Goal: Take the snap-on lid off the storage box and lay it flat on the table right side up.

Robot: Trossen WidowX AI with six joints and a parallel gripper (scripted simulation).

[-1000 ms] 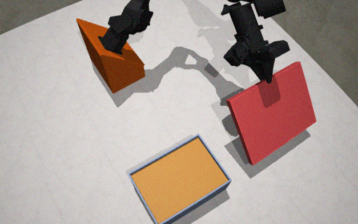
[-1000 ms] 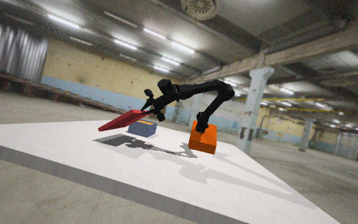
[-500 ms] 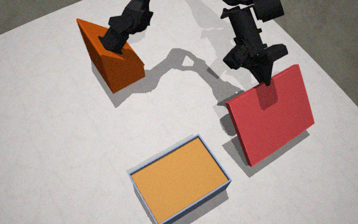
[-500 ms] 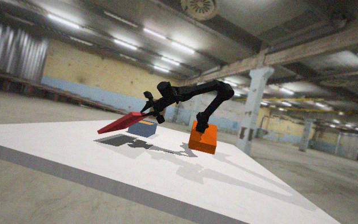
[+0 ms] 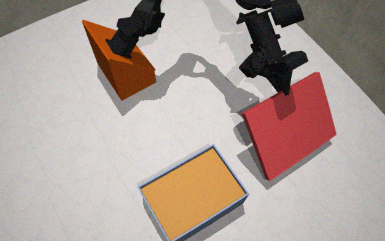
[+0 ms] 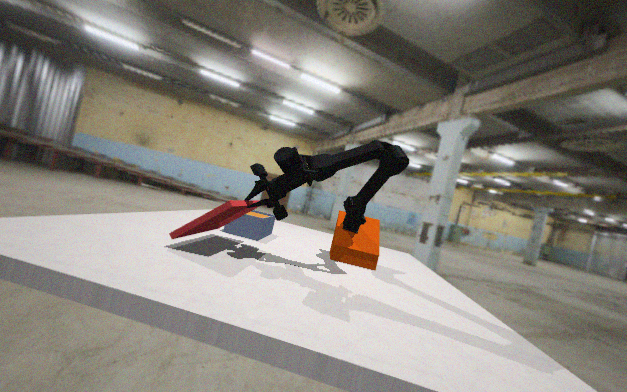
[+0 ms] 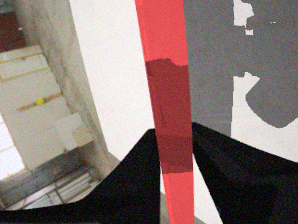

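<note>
My gripper tip is 7 cm short of the red lid and 5 cm above it. The rest, counted from my gripper tip: storage box 31 cm to the right, 10 cm below, 8 cm ahead.
</note>
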